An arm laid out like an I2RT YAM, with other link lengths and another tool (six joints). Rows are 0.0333 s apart.
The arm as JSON. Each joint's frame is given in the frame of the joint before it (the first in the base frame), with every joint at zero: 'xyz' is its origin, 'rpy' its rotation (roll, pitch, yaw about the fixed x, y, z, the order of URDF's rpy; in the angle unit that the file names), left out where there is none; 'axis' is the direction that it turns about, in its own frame. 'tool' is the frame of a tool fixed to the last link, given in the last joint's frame.
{
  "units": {
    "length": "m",
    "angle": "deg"
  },
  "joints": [
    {
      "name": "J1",
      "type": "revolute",
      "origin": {
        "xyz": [
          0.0,
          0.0,
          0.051
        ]
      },
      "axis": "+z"
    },
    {
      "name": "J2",
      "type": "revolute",
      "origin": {
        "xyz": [
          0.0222,
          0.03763,
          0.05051
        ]
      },
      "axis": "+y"
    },
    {
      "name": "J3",
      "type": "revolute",
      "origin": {
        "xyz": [
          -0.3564,
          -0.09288,
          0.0
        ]
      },
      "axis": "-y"
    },
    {
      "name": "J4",
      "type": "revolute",
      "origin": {
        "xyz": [
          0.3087,
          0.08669,
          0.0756
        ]
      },
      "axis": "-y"
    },
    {
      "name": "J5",
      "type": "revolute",
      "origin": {
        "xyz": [
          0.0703,
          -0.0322,
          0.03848
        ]
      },
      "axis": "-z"
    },
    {
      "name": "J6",
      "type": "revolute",
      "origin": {
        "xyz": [
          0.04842,
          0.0,
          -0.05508
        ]
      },
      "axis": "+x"
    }
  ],
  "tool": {
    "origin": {
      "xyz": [
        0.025,
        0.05,
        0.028
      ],
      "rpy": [
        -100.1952,
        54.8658,
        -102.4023
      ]
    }
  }
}
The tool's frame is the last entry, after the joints.
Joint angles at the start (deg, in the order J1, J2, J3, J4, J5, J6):
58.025, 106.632, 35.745, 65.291, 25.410, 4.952
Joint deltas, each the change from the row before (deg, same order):
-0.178, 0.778, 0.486, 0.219, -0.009, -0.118
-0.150, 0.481, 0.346, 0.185, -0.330, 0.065
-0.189, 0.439, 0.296, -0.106, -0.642, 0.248
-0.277, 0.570, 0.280, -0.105, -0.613, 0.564
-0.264, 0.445, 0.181, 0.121, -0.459, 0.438
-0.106, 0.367, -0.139, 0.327, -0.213, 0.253
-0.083, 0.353, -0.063, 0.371, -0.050, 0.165
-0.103, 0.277, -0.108, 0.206, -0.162, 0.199
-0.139, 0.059, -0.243, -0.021, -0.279, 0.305
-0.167, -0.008, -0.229, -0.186, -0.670, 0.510
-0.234, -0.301, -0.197, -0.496, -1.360, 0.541
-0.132, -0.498, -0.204, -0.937, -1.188, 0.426
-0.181, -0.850, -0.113, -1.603, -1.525, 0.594
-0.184, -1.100, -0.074, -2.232, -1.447, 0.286
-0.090, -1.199, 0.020, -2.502, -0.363, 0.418
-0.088, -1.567, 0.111, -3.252, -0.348, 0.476
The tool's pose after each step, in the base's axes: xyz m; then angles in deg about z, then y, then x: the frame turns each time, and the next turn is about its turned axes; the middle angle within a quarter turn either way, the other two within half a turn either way. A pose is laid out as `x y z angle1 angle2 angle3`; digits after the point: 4 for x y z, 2 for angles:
0.2346 0.3932 0.1737 -78.25 55.71 -110.02
0.2364 0.3946 0.1726 -78.10 55.83 -110.04
0.2379 0.3958 0.1709 -78.12 55.93 -110.58
0.2403 0.3965 0.1683 -78.63 56.21 -111.53
0.2424 0.3966 0.1666 -78.93 56.55 -112.07
0.2427 0.3960 0.1641 -79.22 56.67 -112.51
0.2434 0.3957 0.1622 -79.42 56.79 -112.69
0.2438 0.3950 0.1602 -79.71 56.86 -113.08
0.2439 0.3936 0.1586 -80.17 56.92 -113.75
0.2437 0.3921 0.1573 -80.58 57.15 -114.76
0.2429 0.3907 0.1577 -80.52 57.47 -115.93
0.2415 0.3893 0.1582 -80.71 57.50 -117.33
0.2399 0.3879 0.1602 -81.11 57.55 -119.27
0.2383 0.3863 0.1624 -81.71 57.08 -121.39
0.2376 0.3845 0.1651 -83.24 56.52 -123.45
0.2368 0.3825 0.1692 -85.07 55.76 -125.84

